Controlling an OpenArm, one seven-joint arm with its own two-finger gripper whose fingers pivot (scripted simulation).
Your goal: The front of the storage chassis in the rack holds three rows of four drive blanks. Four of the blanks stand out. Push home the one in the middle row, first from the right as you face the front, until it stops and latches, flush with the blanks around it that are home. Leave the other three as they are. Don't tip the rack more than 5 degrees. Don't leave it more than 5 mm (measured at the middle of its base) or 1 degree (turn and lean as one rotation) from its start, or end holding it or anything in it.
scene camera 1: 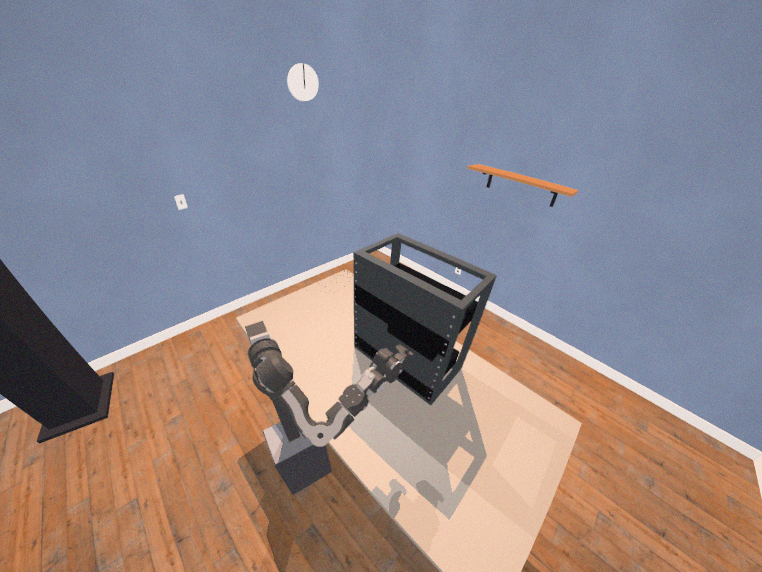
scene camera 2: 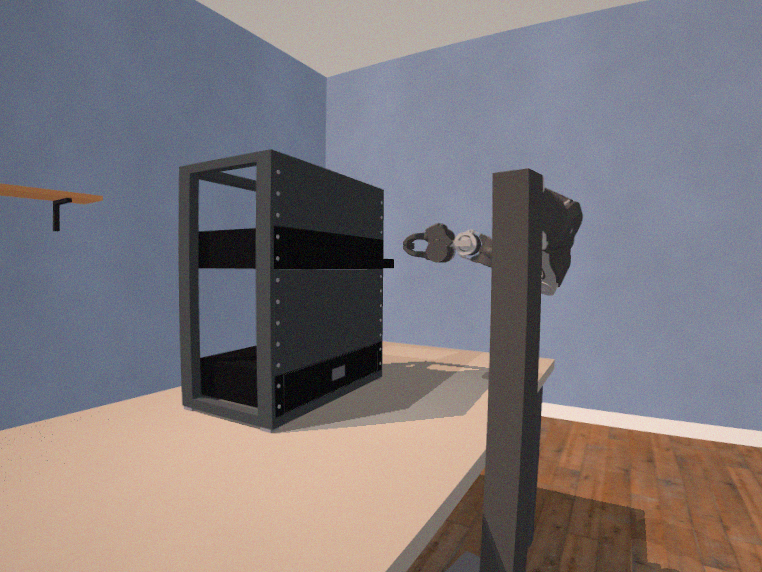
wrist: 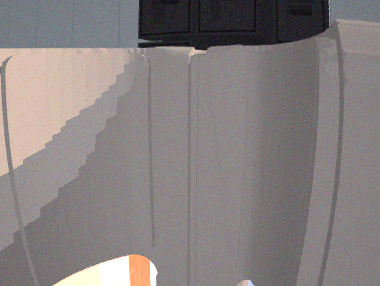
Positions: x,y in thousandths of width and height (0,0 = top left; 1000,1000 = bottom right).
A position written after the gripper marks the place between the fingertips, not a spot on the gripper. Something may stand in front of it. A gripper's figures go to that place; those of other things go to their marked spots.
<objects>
The gripper (scene camera 2: 533,429) is 1.15 m from the lens. A dark square post (scene camera 2: 679,344): 0.68 m from the lens.
</objects>
